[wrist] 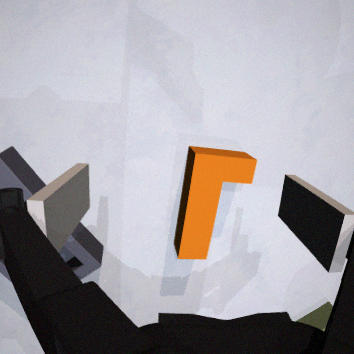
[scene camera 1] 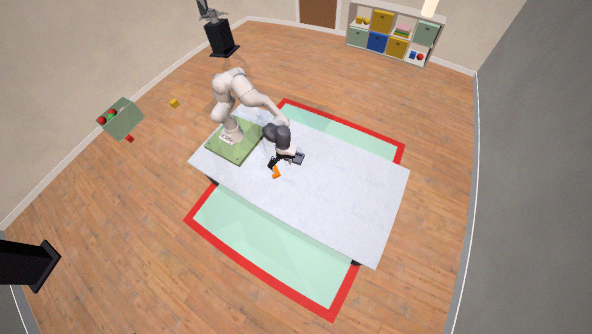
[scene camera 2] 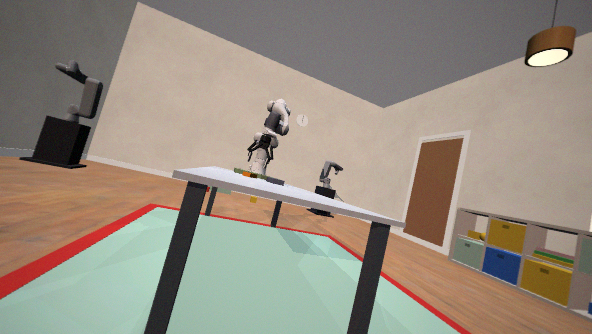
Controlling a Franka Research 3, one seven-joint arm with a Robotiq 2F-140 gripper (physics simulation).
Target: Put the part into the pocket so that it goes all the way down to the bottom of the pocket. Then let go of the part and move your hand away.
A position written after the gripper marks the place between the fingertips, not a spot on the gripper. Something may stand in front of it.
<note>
The gripper (wrist: pixel 187 190) is open, with nothing in its grasp. Also in view: an orange L-shaped part (wrist: pixel 205 169). Further things: a dark grey pocket block (wrist: pixel 82 252).
</note>
